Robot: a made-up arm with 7 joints. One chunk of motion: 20 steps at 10 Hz.
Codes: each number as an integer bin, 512 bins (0 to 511) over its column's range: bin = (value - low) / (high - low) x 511, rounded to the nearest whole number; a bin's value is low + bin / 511 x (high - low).
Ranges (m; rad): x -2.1..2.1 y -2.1..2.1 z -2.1..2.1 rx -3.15..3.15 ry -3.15..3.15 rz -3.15..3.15
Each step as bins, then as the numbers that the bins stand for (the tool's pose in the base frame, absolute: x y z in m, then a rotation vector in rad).
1 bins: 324 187 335 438 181 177
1 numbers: 0.5630 -0.5630 0.6534 2.2500 -0.9185 -0.9678
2 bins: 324 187 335 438 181 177
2 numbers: 0.5630 -0.5630 0.6534 2.2500 -0.9185 -0.9678
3 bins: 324 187 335 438 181 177
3 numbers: 0.5630 -0.5630 0.6534 2.2500 -0.9185 -0.9678
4 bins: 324 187 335 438 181 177
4 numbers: 0.5630 -0.5630 0.6534 2.2500 -0.9185 -0.9678
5 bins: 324 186 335 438 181 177
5 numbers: 0.5630 -0.5712 0.6534 2.2500 -0.9185 -0.9678
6 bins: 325 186 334 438 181 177
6 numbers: 0.5712 -0.5712 0.6452 2.2500 -0.9185 -0.9678
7 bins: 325 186 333 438 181 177
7 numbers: 0.5712 -0.5712 0.6370 2.2500 -0.9185 -0.9678
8 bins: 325 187 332 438 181 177
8 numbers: 0.5712 -0.5630 0.6288 2.2500 -0.9185 -0.9678
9 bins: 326 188 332 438 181 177
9 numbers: 0.5795 -0.5548 0.6288 2.2500 -0.9185 -0.9678
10 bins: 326 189 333 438 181 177
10 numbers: 0.5795 -0.5466 0.6370 2.2500 -0.9185 -0.9678
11 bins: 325 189 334 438 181 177
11 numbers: 0.5712 -0.5466 0.6452 2.2500 -0.9185 -0.9678
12 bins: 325 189 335 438 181 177
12 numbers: 0.5712 -0.5466 0.6534 2.2500 -0.9185 -0.9678
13 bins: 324 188 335 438 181 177
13 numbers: 0.5630 -0.5548 0.6534 2.2500 -0.9185 -0.9678
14 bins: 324 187 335 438 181 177
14 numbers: 0.5630 -0.5630 0.6534 2.2500 -0.9185 -0.9678
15 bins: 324 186 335 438 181 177
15 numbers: 0.5630 -0.5712 0.6534 2.2500 -0.9185 -0.9678
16 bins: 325 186 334 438 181 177
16 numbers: 0.5712 -0.5712 0.6452 2.2500 -0.9185 -0.9678
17 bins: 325 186 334 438 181 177
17 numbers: 0.5712 -0.5712 0.6452 2.2500 -0.9185 -0.9678
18 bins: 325 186 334 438 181 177
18 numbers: 0.5712 -0.5712 0.6452 2.2500 -0.9185 -0.9678
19 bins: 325 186 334 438 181 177
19 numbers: 0.5712 -0.5712 0.6452 2.2500 -0.9185 -0.9678
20 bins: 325 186 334 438 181 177
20 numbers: 0.5712 -0.5712 0.6452 2.2500 -0.9185 -0.9678
